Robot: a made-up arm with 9 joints. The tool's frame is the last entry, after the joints.
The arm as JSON. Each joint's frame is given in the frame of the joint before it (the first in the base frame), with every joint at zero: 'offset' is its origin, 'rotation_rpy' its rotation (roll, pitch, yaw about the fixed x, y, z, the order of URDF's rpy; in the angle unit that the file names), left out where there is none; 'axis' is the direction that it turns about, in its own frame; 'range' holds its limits. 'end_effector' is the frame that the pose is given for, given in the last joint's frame.
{
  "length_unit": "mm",
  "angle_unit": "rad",
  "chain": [
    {
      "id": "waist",
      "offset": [
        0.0,
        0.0,
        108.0
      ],
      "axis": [
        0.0,
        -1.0,
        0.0
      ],
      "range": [
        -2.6,
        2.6
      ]
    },
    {
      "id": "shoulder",
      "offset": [
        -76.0,
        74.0,
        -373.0
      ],
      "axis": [
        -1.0,
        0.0,
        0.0
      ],
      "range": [
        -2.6,
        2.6
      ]
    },
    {
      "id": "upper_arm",
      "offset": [
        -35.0,
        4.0,
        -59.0
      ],
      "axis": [
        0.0,
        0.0,
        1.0
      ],
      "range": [
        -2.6,
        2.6
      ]
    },
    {
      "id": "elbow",
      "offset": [
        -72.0,
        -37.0,
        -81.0
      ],
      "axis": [
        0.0,
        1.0,
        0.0
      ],
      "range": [
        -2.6,
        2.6
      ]
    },
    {
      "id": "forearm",
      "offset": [
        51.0,
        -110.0,
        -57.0
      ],
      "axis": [
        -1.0,
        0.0,
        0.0
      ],
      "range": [
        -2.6,
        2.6
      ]
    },
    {
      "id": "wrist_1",
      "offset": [
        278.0,
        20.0,
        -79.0
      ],
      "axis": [
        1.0,
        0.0,
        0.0
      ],
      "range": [
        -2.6,
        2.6
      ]
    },
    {
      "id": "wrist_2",
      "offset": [
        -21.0,
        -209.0,
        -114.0
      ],
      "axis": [
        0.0,
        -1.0,
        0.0
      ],
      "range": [
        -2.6,
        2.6
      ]
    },
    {
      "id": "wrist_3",
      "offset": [
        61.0,
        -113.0,
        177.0
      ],
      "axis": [
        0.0,
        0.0,
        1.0
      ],
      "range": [
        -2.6,
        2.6
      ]
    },
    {
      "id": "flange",
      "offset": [
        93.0,
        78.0,
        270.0
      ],
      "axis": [
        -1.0,
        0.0,
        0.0
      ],
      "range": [
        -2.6,
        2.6
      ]
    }
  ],
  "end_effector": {
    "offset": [
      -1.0,
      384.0,
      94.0
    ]
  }
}
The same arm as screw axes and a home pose.
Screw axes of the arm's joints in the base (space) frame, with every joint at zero. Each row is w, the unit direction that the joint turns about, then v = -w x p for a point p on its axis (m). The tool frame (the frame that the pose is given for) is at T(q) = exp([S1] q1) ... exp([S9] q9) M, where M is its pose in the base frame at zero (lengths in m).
S1: w 0 -1 0 v 0.1080 0.0000 0.0000
S2: w -1 0 0 v 0.0000 0.2650 0.0740
S3: w 0 0 1 v 0.0780 0.1110 0.0000
S4: w 0 1 0 v 0.4050 0.0000 -0.1830
S5: w -1 0 0 v 0.0000 0.4620 -0.0690
S6: w 1 0 0 v 0.0000 -0.5410 0.0490
S7: w 0 -1 0 v -0.6550 0.0000 -0.1250
S8: w 0 0 1 v -0.3710 -0.1860 0.0000
S9: w -1 0 0 v 0.0000 0.2080 -0.2930
M =
1 0 0 0.2780
0 1 0 0.0910
0 0 1 -0.1140
0 0 0 1
Joint limits (rad, base to tool): -2.6000..2.6000 -2.6000..2.6000 -2.6000..2.6000 -2.6000..2.6000 -2.6000..2.6000 -2.6000..2.6000 -2.6000..2.6000 -2.6000..2.6000 -2.6000..2.6000

